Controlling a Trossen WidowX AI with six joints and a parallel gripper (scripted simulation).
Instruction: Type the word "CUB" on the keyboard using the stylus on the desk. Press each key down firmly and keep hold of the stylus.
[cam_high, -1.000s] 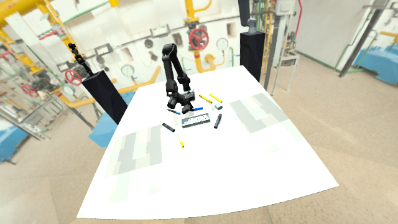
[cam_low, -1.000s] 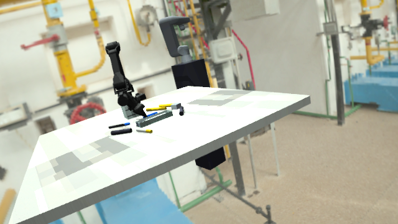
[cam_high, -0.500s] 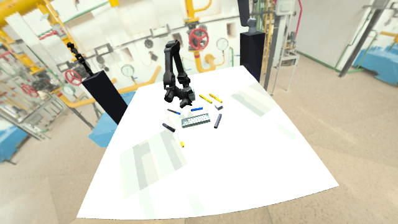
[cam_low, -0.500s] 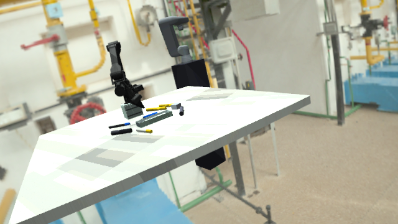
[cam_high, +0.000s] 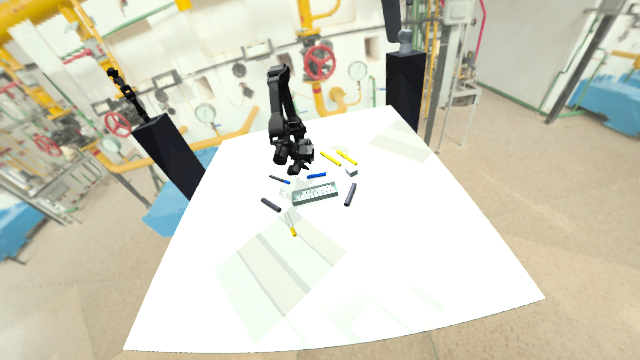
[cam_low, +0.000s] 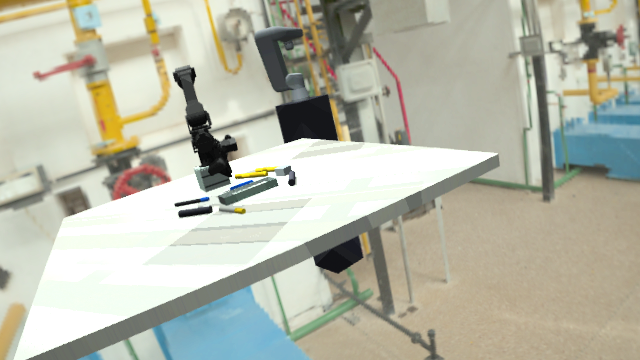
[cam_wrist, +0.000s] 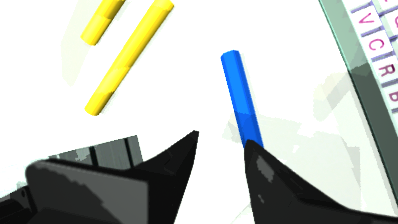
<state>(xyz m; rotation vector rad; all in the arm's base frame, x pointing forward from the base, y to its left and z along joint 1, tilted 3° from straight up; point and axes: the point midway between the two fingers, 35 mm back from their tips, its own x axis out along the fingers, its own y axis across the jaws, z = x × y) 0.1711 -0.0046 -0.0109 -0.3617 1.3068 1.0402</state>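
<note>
The blue stylus lies 1 cm ahead of my gripper tip, 1 cm to the right of it and 5 cm below it. Also, from my gripper tip: grey block: 7 cm ahead, 18 cm to the left, 4 cm below; yellow-tipped pin: 26 cm ahead, 14 cm to the right, 5 cm below.
</note>
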